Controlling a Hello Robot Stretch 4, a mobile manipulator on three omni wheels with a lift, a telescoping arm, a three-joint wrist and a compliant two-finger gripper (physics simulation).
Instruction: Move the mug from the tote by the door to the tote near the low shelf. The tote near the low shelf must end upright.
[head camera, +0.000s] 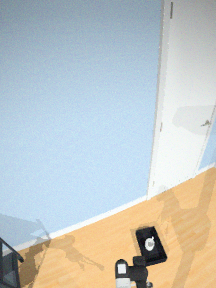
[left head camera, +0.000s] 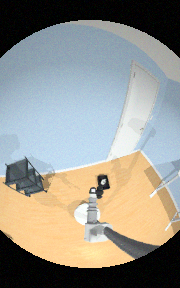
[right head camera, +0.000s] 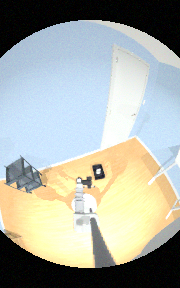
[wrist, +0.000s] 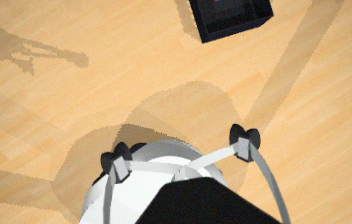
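Seen in the pictures: gripper, fingertip midpoint: (wrist: 180, 146); robot's base at its link origin: (left head camera: 86, 213) (right head camera: 84, 203).
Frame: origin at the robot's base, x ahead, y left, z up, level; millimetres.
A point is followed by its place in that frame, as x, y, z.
Note:
The black tote by the door (head camera: 156, 257) @(544, -337, -24) (left head camera: 100, 177) @(761, -258, -20) (right head camera: 100, 177) @(503, -330, 32) (wrist: 235, 24) @(523, -332, -24) lies on the floor. The white mug (head camera: 150, 243) @(670, -310, -15) (left head camera: 103, 182) @(642, -316, -12) (right head camera: 98, 171) @(644, -307, 4) is inside it, near the middle. In the wrist view part of the tote shows at the top edge, and the mug cannot be made out there. My gripper (wrist: 180, 146) @(267, -87, 441) is open, its two fingertips wide apart with no object between them. It points down over the edge of my round base, short of the tote. In the head view the arm hides the fingers. The tote near the low shelf does not show.
A dark shelf unit (head camera: 20, 258) @(548, 983, 24) (left head camera: 19, 170) @(358, 1050, 635) (right head camera: 17, 170) @(339, 1030, 635) stands at the left by the blue wall. The white door (head camera: 185, 75) @(1295, -657, 1417) (left head camera: 137, 105) @(1309, -693, 1375) (right head camera: 125, 95) @(1319, -720, 1289) is behind the tote. White furniture legs show at the right. My white base (left head camera: 82, 215) @(-30, 67, 187) is beneath the arm.

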